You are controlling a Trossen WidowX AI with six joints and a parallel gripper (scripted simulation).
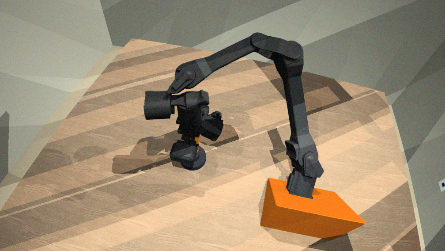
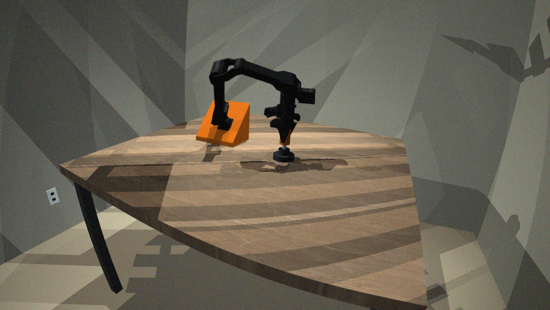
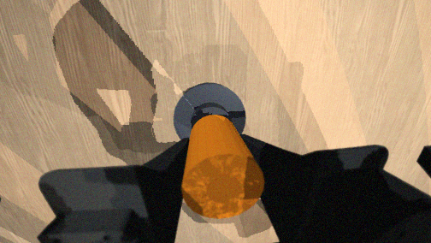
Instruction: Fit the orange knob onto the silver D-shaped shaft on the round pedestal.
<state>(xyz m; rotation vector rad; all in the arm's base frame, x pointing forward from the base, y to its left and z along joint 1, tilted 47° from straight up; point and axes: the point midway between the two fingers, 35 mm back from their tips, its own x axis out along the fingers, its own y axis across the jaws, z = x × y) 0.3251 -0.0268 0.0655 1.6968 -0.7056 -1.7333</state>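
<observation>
My gripper tip is now 30 mm below the orange knob. Also, from my gripper tip: round pedestal (40 mm below).
</observation>
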